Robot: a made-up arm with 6 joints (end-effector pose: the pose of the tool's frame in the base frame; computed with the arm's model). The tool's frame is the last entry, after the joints. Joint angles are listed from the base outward.
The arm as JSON. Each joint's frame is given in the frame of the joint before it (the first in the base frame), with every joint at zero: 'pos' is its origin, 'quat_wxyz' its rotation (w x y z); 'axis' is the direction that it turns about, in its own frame. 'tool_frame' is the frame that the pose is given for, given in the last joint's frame.
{
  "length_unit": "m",
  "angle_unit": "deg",
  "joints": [
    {
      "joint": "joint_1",
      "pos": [
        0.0,
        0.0,
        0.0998
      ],
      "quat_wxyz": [
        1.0,
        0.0,
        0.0,
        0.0
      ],
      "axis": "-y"
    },
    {
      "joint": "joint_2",
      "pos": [
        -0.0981,
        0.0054,
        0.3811
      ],
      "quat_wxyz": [
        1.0,
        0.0,
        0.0,
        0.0
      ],
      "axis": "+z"
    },
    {
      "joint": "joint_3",
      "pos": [
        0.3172,
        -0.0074,
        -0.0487
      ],
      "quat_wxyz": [
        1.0,
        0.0,
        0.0,
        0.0
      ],
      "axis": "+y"
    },
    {
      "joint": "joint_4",
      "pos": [
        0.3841,
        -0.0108,
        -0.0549
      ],
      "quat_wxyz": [
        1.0,
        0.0,
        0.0,
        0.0
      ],
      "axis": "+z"
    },
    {
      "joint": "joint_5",
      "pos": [
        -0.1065,
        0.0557,
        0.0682
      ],
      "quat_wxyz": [
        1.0,
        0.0,
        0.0,
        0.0
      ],
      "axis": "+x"
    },
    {
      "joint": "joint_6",
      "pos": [
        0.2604,
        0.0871,
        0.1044
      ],
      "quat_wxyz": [
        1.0,
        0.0,
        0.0,
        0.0
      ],
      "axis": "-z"
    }
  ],
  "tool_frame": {
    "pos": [
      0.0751,
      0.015,
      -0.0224
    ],
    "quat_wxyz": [
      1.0,
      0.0,
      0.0,
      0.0
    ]
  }
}
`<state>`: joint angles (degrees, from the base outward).
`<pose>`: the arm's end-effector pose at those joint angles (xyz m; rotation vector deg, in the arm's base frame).
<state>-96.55 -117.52 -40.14 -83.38 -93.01 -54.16</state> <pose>0.6336 -0.6355 0.6750 79.90 -69.66 127.30</pose>
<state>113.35 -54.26 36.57 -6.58 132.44 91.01</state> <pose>-0.0961 -0.6231 0.3769 133.63 54.00 64.76</pose>
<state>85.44 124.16 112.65 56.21 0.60 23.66</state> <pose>0.0451 0.0758 -0.3432 -112.51 49.12 -1.28</pose>
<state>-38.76 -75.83 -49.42 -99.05 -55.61 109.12</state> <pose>0.3627 -0.6180 0.7538 28.57 22.31 74.58</pose>
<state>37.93 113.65 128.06 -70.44 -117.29 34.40</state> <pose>0.1267 0.0064 0.1238 101.00 26.49 4.21</pose>
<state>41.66 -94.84 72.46 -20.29 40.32 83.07</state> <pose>-0.0448 -0.5527 -0.1699 -81.80 -93.10 109.16</pose>
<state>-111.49 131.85 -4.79 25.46 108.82 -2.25</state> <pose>0.7064 0.6725 0.6120 -79.52 -66.47 -22.89</pose>
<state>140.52 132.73 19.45 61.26 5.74 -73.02</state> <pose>0.3063 0.3057 -0.5993 116.91 -124.19 -46.95</pose>
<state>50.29 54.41 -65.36 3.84 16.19 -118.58</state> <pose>-0.6313 0.4209 0.6252 82.96 67.11 -105.01</pose>
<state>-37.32 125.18 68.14 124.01 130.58 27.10</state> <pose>-0.3712 0.2489 0.4578 90.36 -86.70 -4.79</pose>
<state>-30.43 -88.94 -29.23 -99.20 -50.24 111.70</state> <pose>0.0882 -0.7117 0.7663 30.38 9.95 55.16</pose>
